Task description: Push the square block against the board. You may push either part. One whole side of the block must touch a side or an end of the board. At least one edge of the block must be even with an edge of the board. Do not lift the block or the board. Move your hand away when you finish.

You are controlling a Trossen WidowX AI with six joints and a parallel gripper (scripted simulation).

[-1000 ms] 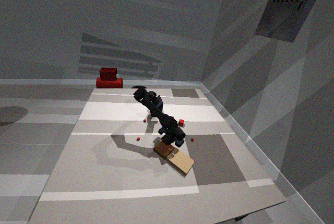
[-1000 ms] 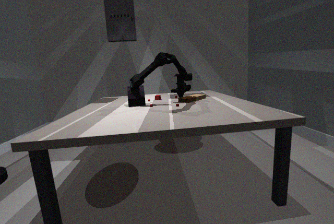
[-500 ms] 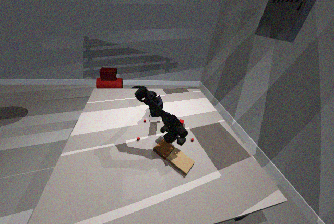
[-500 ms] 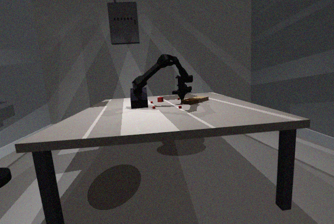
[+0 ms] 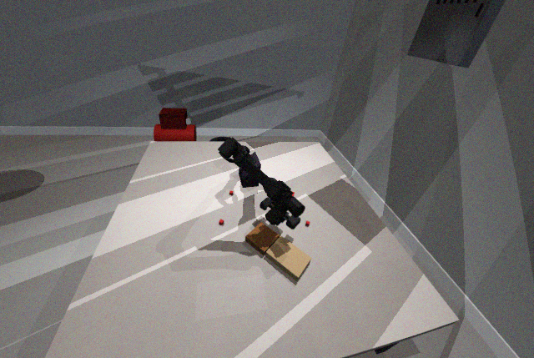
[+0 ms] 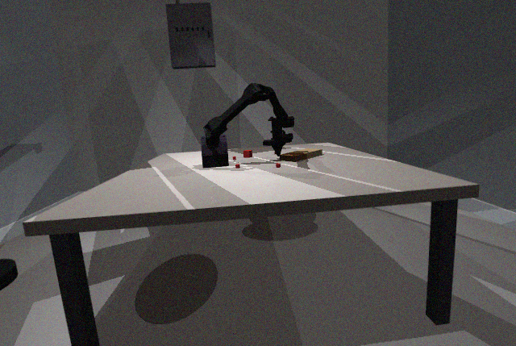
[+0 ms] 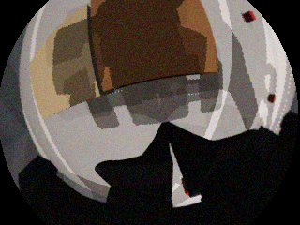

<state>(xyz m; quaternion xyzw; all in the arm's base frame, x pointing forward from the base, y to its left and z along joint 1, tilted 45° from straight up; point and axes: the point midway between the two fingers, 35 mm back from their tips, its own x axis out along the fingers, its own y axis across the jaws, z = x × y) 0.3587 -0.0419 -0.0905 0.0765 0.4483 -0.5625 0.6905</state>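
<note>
The square block lies 9 cm to the right of my gripper tip, 5 cm ahead of it and 1 cm above it. From my gripper tip the other things lie so: board: 16 cm ahead, 2 cm to the right, 1 cm above; red cube: 15 cm behind, 13 cm to the left, 1 cm above.
</note>
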